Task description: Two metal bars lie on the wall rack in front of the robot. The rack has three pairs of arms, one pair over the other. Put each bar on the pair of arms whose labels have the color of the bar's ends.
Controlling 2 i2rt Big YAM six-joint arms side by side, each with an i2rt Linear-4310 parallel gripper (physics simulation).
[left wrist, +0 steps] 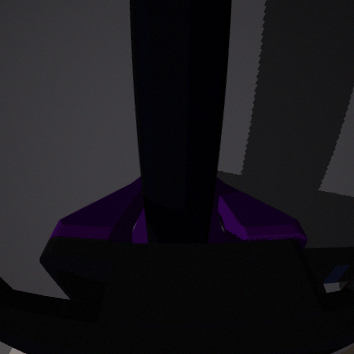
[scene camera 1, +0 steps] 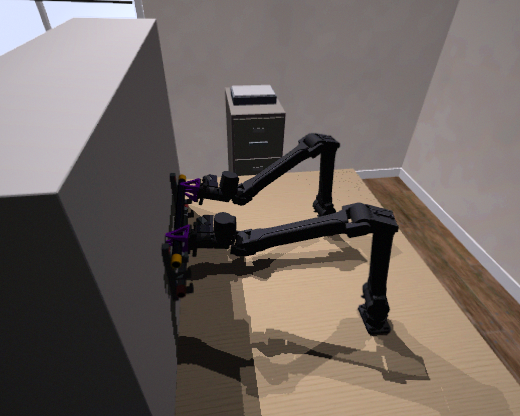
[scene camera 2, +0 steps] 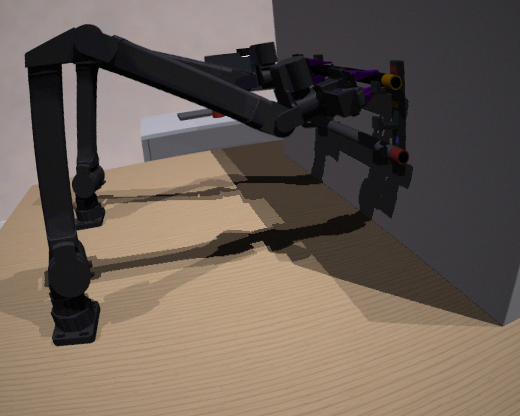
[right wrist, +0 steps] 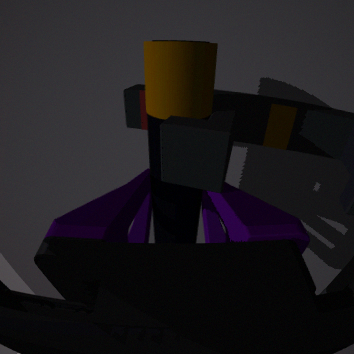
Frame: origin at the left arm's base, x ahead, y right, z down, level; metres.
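Where they show: left gripper, fingertip midpoint: [scene camera 1: 165, 238]; right gripper, fingertip midpoint: [scene camera 1: 179, 187] [scene camera 2: 379, 77]; left arm's base at its link origin: [scene camera 1: 373, 319] [scene camera 2: 91, 220]; right arm's base at its link origin: [scene camera 2: 78, 325].
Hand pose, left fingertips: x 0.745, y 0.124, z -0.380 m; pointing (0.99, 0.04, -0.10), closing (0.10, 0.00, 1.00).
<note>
Things, the pixels of their centre, and the offset from my left fingertips. "spot": a spot on its surface instead. Level surfaces: height alone.
- dark bar with yellow ends, body centre: [right wrist: 173, 305] [scene camera 2: 340, 72] [scene camera 1: 179, 213] dx -0.035, dy +0.131, dz +0.005 m
- red label at a spot on its surface: [right wrist: 143, 110] spot: dx -0.007, dy +0.337, dz -0.022 m
- arm tip at a spot on its surface: [right wrist: 195, 152] spot: dx -0.058, dy +0.342, dz +0.020 m
- blue label at a spot on its surface: [scene camera 2: 396, 140] spot: dx -0.007, dy +0.341, dz +0.135 m
- yellow label at a spot on its surface: [right wrist: 280, 125] spot: dx -0.007, dy +0.338, dz +0.058 m
- wooden table at its surface level: dz +0.380 m
A dark bar with yellow ends [scene camera 1: 176, 260] [scene camera 2: 391, 82] [left wrist: 180, 100] [right wrist: 180, 80] lies on the rack's top arms, by the red label [right wrist: 143, 110]. An arm tip [right wrist: 195, 152] stands in front of it. My left gripper [scene camera 1: 176, 239] [scene camera 2: 320, 70] [left wrist: 177, 177] is shut on this bar. My right gripper [scene camera 1: 188, 189] [scene camera 2: 372, 84] [right wrist: 176, 176] is shut on it nearer the other end. A grey bar with red ends [scene camera 1: 182, 290] [scene camera 2: 399, 155] lies on the bottom arms, by a blue label [scene camera 2: 396, 140]. The middle pair has a yellow label [right wrist: 280, 125].
The rack is fixed to a big grey wall block [scene camera 1: 135, 150] [scene camera 2: 450, 175] that rises from the wooden table [scene camera 1: 320, 300] [scene camera 2: 250, 340]. A drawer cabinet [scene camera 1: 256, 135] stands at the back in scene camera 1. A grey desk [scene camera 2: 175, 142] stands behind in scene camera 2.
</note>
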